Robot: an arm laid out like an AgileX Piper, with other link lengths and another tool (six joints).
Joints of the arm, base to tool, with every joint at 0 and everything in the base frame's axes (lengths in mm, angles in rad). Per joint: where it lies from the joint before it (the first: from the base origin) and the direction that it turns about. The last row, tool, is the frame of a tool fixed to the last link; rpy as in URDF.
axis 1: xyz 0 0 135.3 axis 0 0 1
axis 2: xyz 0 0 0 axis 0 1 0
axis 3: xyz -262.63 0 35.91 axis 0 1 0
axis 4: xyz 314.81 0 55.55 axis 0.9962 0 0.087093
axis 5: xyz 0 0 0 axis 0 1 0
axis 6: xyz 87.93 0 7.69 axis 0.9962 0 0.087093
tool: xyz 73.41 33 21.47 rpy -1.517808 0.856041 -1.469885
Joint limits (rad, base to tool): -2.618..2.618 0..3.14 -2.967..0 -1.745..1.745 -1.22..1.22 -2.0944..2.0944
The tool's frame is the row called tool.
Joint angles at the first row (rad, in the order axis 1, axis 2, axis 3, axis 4, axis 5, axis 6):
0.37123 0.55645 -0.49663 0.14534 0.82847 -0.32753
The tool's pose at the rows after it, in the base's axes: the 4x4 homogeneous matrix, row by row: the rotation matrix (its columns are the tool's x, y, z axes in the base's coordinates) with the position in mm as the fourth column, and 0 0 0 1 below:
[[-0.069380 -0.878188 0.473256 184.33], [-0.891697 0.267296 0.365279 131.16], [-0.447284 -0.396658 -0.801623 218.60], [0 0 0 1]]
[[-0.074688 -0.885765 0.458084 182.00], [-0.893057 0.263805 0.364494 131.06], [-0.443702 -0.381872 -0.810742 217.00], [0 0 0 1]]
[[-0.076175 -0.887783 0.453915 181.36], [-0.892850 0.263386 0.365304 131.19], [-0.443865 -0.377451 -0.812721 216.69], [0 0 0 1]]
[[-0.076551 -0.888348 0.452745 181.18], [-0.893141 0.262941 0.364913 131.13], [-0.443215 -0.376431 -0.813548 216.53], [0 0 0 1]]
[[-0.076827 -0.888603 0.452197 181.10], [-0.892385 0.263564 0.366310 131.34], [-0.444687 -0.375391 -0.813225 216.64], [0 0 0 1]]
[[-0.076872 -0.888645 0.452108 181.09], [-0.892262 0.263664 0.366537 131.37], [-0.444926 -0.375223 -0.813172 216.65], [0 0 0 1]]
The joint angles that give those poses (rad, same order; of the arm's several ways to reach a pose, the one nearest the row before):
0.37126 0.55646 -0.48096 0.15702 0.90140 -0.33498
0.37119 0.55643 -0.48090 0.16105 0.91889 -0.33506
0.37124 0.55643 -0.48090 0.16332 0.92320 -0.33501
0.37120 0.55642 -0.48088 0.16326 0.92468 -0.33506
0.37123 0.55644 -0.48090 0.16507 0.92468 -0.33502
0.37119 0.55645 -0.48089 0.16540 0.92467 -0.33507

